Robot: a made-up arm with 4 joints.
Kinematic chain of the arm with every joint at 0, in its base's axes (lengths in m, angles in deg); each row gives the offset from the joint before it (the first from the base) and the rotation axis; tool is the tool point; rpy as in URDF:
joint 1: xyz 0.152 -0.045 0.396 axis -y
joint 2: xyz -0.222 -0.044 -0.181 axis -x
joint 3: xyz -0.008 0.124 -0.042 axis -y
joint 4: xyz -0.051 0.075 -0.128 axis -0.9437 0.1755 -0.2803
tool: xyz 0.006 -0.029 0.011 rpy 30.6 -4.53 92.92
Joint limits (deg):
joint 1: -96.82..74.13
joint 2: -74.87..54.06
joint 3: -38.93..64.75
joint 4: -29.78..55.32
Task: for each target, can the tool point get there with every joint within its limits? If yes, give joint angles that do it. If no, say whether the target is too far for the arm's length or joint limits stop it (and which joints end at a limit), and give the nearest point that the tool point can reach.
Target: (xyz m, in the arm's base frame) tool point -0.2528 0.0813 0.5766
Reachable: yes | joints -69.71 4.61 -20.18 37.33
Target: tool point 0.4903 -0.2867 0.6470
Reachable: no: joint limits stop it (at a limit: joint 1, joint 2, joint 3, joint 4) | nearest point 0.1690 0.0461 0.7248 | short by 0.469 m
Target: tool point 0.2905 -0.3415 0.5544
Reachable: no: joint limits stop it (at a limit: joint 1, joint 2, joint 3, joint 4) | nearest point 0.1690 0.0461 0.7248 | short by 0.441 m
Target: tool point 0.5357 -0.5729 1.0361
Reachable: no: too far | nearest point 0.1690 0.0461 0.7248 | short by 0.784 m
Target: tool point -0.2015 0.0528 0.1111
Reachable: yes | joints -17.15 8.33 8.39 -19.12
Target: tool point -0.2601 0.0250 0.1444
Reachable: yes | joints -17.27 20.29 -24.06 -0.60
